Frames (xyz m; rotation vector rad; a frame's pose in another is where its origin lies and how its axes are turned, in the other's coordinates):
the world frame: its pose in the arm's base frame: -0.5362 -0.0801 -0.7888 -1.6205 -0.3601 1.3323
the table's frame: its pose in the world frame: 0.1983 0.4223 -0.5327 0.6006 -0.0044 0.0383
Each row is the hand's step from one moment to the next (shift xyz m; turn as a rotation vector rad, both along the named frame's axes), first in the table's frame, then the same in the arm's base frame.
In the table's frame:
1: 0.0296 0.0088 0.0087 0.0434 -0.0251 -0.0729
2: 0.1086 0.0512 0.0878 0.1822 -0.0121 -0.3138
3: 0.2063 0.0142 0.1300 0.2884 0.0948 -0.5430
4: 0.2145 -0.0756 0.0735 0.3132 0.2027 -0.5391
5: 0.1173 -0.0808 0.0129 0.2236 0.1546 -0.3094
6: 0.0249 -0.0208 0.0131 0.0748 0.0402 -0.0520
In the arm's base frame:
1: -0.0016 0.0258 -0.0190 0.0725 -0.0145 -0.0486
2: -0.0504 0.1297 -0.0526 0.2357 -0.0803 -0.2642
3: -0.0113 0.2342 -0.0685 0.3085 -0.1761 -0.5107
4: 0.0914 0.2155 -0.0480 0.2304 -0.1722 -0.5891
5: 0.0953 0.1054 -0.0163 0.1169 -0.0733 -0.3881
6: 0.0176 0.0300 0.0040 0.0209 0.0122 -0.0966

